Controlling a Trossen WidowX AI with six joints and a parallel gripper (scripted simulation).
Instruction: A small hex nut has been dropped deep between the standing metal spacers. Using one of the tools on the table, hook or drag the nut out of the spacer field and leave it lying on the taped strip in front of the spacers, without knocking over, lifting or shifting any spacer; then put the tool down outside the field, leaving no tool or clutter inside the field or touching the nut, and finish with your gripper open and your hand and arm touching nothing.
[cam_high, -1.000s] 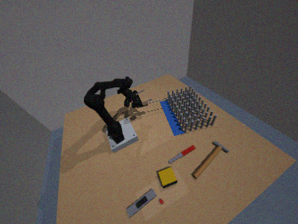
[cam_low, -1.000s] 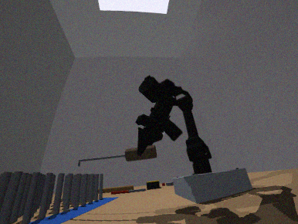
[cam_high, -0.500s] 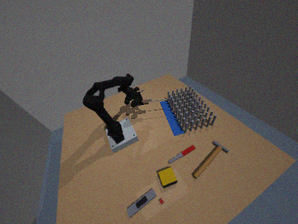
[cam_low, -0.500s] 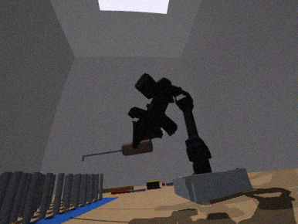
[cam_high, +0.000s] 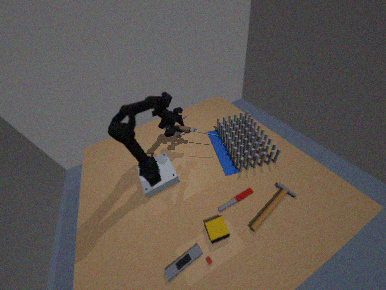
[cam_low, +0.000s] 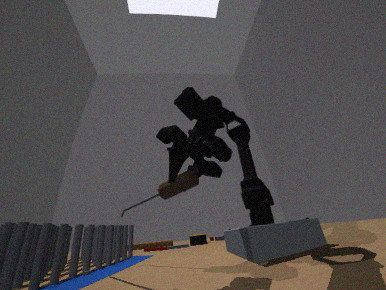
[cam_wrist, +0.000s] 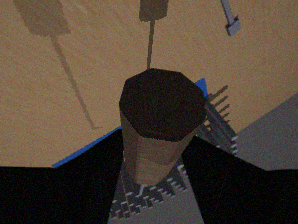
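Now: gripper tip 70 mm short of the hook tool, 80 mm to the left of it and 20 mm above it. Round my gripper tip: yellow block: 170 mm behind, 510 mm to the right, 150 mm below; red-and-grey screwdriver: 10 mm behind, 460 mm to the right, 160 mm below; blue taped strip: 160 mm ahead, 160 mm to the right, 170 mm below.
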